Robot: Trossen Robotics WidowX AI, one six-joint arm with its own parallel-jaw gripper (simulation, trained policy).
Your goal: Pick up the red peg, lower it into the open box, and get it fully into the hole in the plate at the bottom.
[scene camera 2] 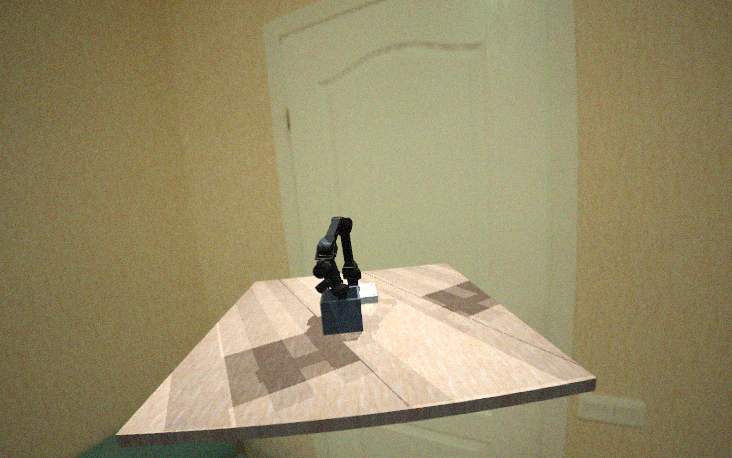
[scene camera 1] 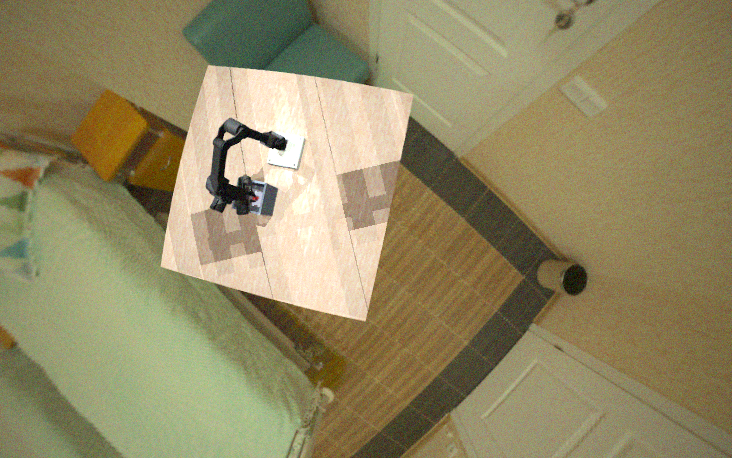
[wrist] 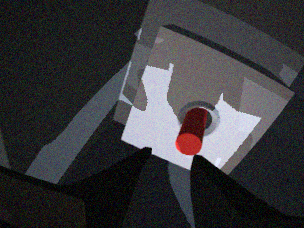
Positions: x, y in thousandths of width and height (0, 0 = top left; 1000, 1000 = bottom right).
Labels:
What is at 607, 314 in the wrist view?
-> A pale plate.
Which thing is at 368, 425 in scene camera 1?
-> A grey box.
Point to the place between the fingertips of my gripper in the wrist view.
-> At 564, 695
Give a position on a red peg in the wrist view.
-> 623, 621

